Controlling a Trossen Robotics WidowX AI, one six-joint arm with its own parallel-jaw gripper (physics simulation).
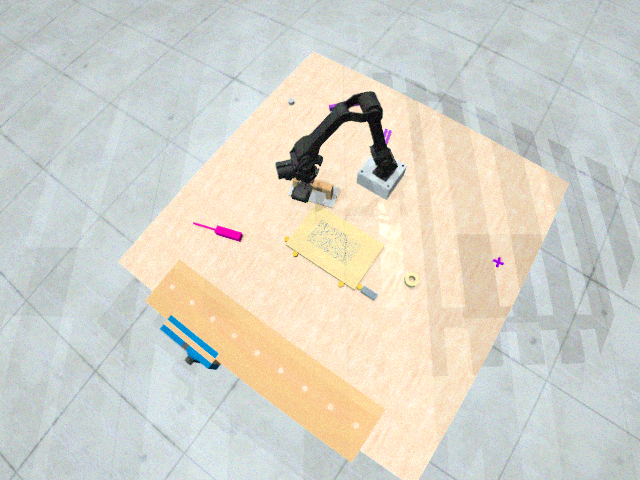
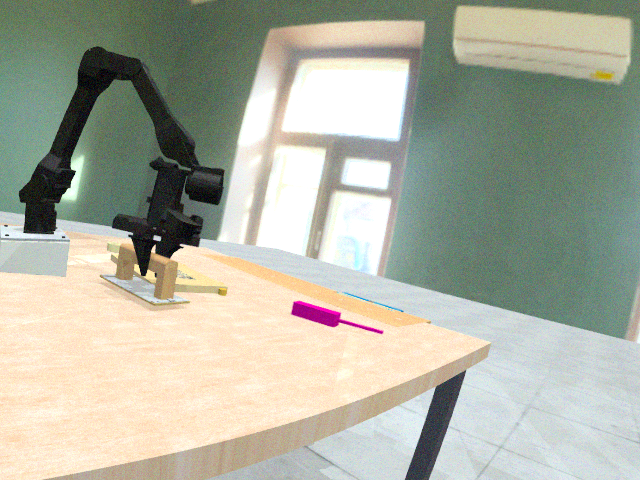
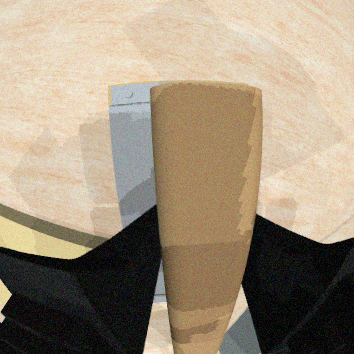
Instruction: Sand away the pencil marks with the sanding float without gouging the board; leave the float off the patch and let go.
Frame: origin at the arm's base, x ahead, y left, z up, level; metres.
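Seen in the pictures: gripper, fingertip midpoint: (image 1: 308, 186) (image 2: 150, 277) (image 3: 193, 210); arm's base, link origin: (image 1: 383, 171) (image 2: 38, 231).
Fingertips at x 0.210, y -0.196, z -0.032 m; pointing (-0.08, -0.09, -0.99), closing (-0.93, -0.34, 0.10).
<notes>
Pixels of each thing's top centre, then the offset from my fingertips to it. "spot": a spot on its surface instead.
- sanding float, top centre: (image 3: 208, 306) (image 2: 147, 251) (image 1: 312, 182) dy +0.020, dx -0.006, dz +0.045 m
- grey base plate, top centre: (image 3: 184, 221) (image 2: 142, 287) (image 1: 313, 191) dy +0.020, dx -0.006, dz -0.025 m
- yellow board, top centre: (image 3: 45, 313) (image 2: 164, 269) (image 1: 334, 244) dy +0.220, dx +0.117, dz -0.025 m
- magenta screwdriver, top centre: (image 2: 338, 313) (image 1: 215, 228) dy -0.165, dx +0.347, dz -0.015 m
- tape ring, top centre: (image 2: 115, 243) (image 1: 412, 278) dy +0.514, dx +0.053, dz -0.018 m
- small grey block, top centre: (image 1: 369, 292) dy +0.424, dx +0.182, dz -0.029 m
- blue vise, surface spot: (image 1: 191, 343) spot: dy +0.054, dx +0.707, dz -0.045 m
The sanding float (image 1: 324, 189) (image 2: 160, 277) (image 3: 204, 165) has a wooden bridge handle on a grey base plate (image 3: 130, 151). It sits on the table just behind the far edge of the yellow board (image 1: 367, 259) (image 2: 199, 285) (image 3: 21, 240), off the patch. The scribbled pencil marks (image 1: 332, 242) cover the board's middle. My gripper (image 1: 304, 187) (image 2: 153, 254) (image 3: 193, 210) points straight down and is shut on the float's handle, one black finger on each side.
A magenta screwdriver (image 1: 223, 231) (image 2: 323, 315) lies to the left. A tape ring (image 1: 407, 279) and a small grey block (image 1: 369, 292) lie by the board's right end. The arm's base (image 1: 381, 178) stands behind. A long plank (image 1: 270, 362) with a blue vise (image 1: 191, 343) runs along the front.
</notes>
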